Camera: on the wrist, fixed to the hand. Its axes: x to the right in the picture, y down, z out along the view.
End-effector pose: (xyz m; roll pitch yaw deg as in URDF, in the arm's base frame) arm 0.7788 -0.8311 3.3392 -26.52 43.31 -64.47
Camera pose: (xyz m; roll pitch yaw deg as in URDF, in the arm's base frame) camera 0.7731 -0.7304 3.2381 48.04 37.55 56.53
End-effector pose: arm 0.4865 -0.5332 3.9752 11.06 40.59 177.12
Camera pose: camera 0.5354 -0.6501 3.9092 37.07 11.50 -92.20
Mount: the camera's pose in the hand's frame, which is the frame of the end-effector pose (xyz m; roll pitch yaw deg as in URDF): 0.0014 0.0957 -0.1060 -5.59 20.12 82.60
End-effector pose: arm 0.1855 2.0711 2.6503 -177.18 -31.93 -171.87
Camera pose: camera 0.2230 2.1783 2.7369 -151.63 -18.46 94.82
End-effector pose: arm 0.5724 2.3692 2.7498 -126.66 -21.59 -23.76
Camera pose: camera 0.5208 2.2366 2.7378 -154.33 27.33 -93.22
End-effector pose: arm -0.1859 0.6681 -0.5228 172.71 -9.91 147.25
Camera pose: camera -0.1260 0.7265 -0.4070 -175.48 -28.25 59.86
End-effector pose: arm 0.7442 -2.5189 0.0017 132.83 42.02 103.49
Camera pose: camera 0.7094 -2.4283 0.1064 107.84 -36.88 75.07
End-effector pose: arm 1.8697 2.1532 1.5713 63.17 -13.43 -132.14
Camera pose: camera 1.9768 2.0662 1.6082 -14.96 -43.26 -39.05
